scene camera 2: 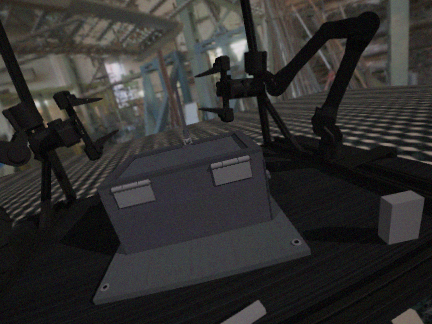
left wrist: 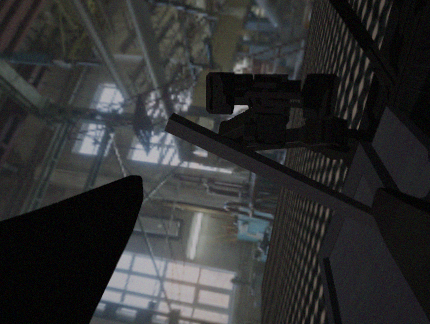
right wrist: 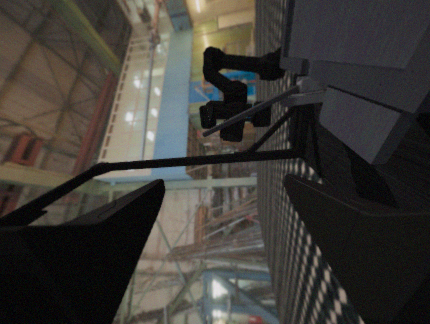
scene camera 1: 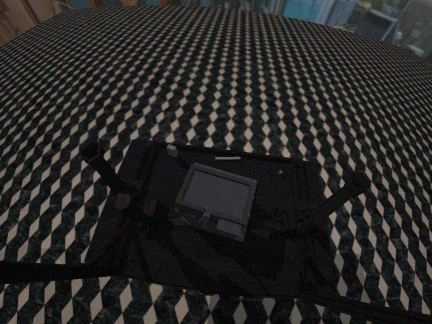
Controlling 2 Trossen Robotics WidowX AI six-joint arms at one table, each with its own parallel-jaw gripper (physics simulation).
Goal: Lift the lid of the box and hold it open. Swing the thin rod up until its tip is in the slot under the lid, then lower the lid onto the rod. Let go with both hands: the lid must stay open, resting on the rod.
Labels:
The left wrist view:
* left gripper: 256, 192
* right gripper: 261, 100

